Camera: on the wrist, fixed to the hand. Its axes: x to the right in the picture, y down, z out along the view.
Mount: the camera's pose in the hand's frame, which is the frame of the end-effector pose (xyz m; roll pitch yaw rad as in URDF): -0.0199 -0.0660 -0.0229 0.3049 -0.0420 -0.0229
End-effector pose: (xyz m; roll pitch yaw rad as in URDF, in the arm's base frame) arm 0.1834 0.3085 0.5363 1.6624 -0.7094 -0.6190
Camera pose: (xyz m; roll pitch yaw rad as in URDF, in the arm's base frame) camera 0.2216 0.3167 0.4751 1.9996 -0.6821 -0.6702
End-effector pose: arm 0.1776 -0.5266 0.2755 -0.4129 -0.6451 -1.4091
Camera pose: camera 0.1058 -0.5188 0.2679 -0.1052 -0.6928 -1.4144
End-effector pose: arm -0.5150 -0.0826 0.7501 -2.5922 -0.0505 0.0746
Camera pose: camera -0.5408 -0.0401 0.8030 -2.2894 -0.0266 0.1161
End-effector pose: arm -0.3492 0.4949 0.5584 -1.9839 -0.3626 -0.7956
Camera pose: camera -0.3756 0.5297 0.6165 -1.6977 -0.3663 -0.7446
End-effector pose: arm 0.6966 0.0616 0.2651 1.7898 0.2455 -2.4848
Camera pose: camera 0.7457 0.0531 0.2123 2.0845 0.2768 -2.5222
